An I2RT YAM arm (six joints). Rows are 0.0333 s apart.
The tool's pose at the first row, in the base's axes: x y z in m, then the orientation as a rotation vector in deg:
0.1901, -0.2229, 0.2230, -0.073, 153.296, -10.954
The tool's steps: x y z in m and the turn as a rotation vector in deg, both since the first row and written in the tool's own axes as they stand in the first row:
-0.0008, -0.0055, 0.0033, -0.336, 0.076, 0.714
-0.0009, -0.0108, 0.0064, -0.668, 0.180, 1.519
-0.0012, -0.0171, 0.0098, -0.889, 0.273, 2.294
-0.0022, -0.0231, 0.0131, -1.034, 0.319, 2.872
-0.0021, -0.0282, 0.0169, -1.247, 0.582, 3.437
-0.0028, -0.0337, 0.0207, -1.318, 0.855, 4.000
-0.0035, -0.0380, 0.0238, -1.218, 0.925, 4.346
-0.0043, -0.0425, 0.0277, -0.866, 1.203, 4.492
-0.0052, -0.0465, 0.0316, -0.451, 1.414, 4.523
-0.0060, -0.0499, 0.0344, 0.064, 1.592, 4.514
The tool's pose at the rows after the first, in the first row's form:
0.1921, -0.2288, 0.2212, 0.784, 153.366, -10.282
0.1934, -0.2344, 0.2192, 1.767, 153.452, -9.586
0.1950, -0.2411, 0.2171, 2.744, 153.511, -9.048
0.1972, -0.2475, 0.2155, 3.477, 153.526, -8.672
0.1986, -0.2530, 0.2128, 4.195, 153.760, -8.216
0.2007, -0.2590, 0.2104, 4.958, 153.989, -7.951
0.2026, -0.2636, 0.2086, 5.462, 154.018, -7.977
0.2049, -0.2686, 0.2061, 5.802, 154.251, -8.413
0.2073, -0.2730, 0.2036, 6.000, 154.420, -8.969
0.2092, -0.2768, 0.2019, 6.172, 154.549, -9.672

